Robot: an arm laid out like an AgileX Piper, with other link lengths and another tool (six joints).
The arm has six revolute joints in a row. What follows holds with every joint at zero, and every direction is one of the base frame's. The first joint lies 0.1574 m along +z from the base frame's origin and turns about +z. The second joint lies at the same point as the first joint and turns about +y. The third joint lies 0.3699 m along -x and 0.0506 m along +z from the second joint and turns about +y. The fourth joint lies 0.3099 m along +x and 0.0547 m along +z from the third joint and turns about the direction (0.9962, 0, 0.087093). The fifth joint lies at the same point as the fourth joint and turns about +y. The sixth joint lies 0.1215 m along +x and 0.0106 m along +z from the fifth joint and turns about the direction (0.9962, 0, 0.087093). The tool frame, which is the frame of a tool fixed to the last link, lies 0.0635 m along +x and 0.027 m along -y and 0.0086 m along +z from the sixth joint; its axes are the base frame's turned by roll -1.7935, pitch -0.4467 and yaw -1.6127 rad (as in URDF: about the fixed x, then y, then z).
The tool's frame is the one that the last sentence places.
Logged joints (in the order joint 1, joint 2, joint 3, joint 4, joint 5, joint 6), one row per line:
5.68, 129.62, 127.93, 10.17, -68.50, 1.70
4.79, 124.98, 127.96, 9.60, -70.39, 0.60
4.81, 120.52, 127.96, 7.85, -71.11, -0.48
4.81, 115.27, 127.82, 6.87, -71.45, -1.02
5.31, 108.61, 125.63, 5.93, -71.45, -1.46
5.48, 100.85, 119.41, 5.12, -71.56, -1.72
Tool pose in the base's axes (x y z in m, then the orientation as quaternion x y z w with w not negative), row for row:
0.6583, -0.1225, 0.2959, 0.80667, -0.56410, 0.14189, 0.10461
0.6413, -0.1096, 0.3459, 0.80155, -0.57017, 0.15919, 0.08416
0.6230, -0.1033, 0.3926, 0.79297, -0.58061, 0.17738, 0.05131
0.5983, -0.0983, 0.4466, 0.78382, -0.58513, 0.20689, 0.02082
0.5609, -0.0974, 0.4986, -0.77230, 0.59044, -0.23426, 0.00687
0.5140, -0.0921, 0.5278, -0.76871, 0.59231, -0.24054, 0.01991
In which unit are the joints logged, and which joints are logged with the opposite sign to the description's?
The joints are logged in degrees. Opposite sign: joint 1, joint 3, joint 4, joint 5, joint 6.
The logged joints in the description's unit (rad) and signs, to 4 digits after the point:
-0.0991, 2.2623, -2.2328, -0.1775, 1.1956, -0.0297
-0.0836, 2.1813, -2.2333, -0.1676, 1.2285, -0.0105
-0.0840, 2.1035, -2.2333, -0.1370, 1.2411, 0.0084
-0.0840, 2.0118, -2.2309, -0.1199, 1.2470, 0.0178
-0.0927, 1.8956, -2.1927, -0.1035, 1.2470, 0.0255
-0.0956, 1.7602, -2.0841, -0.0894, 1.2490, 0.0300

